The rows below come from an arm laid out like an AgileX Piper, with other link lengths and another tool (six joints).
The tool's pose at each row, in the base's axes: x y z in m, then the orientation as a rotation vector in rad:
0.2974, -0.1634, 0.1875, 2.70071, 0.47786, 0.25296
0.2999, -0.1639, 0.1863, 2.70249, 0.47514, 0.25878
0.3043, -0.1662, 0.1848, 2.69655, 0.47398, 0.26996
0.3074, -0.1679, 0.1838, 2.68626, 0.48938, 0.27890
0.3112, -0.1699, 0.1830, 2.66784, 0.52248, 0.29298
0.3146, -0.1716, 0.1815, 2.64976, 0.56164, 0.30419
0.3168, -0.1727, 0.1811, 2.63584, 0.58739, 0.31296
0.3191, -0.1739, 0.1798, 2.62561, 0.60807, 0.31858
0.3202, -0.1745, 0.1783, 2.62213, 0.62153, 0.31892
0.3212, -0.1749, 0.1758, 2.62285, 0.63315, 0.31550
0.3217, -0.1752, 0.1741, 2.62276, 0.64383, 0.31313
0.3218, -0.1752, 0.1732, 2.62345, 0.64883, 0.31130
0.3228, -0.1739, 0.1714, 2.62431, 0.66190, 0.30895
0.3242, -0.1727, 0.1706, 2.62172, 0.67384, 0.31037
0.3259, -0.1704, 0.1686, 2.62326, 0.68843, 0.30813
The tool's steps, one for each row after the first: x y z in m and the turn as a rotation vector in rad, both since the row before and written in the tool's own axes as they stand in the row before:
0.0020, 0.0007, 0.0019, 0.00090, 0.00377, 0.00302
0.0031, 0.0027, 0.0032, -0.00643, 0.00717, 0.00121
0.0021, 0.0020, 0.0023, -0.00692, 0.00802, -0.01113
0.0026, 0.0025, 0.0024, -0.01076, 0.01407, -0.02398
0.0022, 0.0019, 0.0029, -0.00836, 0.01333, -0.02846
0.0014, 0.0015, 0.0014, -0.00718, 0.00967, -0.01901
0.0013, 0.0012, 0.0023, -0.00460, 0.00693, -0.01528
0.0005, 0.0002, 0.0019, 0.00030, 0.00252, -0.00969
0.0004, -0.0004, 0.0027, 0.00406, -0.00003, -0.00801
0.0001, -0.0003, 0.0018, 0.00301, 0.00044, -0.00741
0.0000, -0.0004, 0.0008, 0.00216, -0.00021, -0.00339
0.0013, -0.0015, 0.0015, 0.00461, 0.00105, -0.00870
0.0017, -0.0008, 0.0007, 0.00081, 0.00307, -0.00825
0.0024, -0.0020, 0.0015, 0.00577, 0.00156, -0.00944

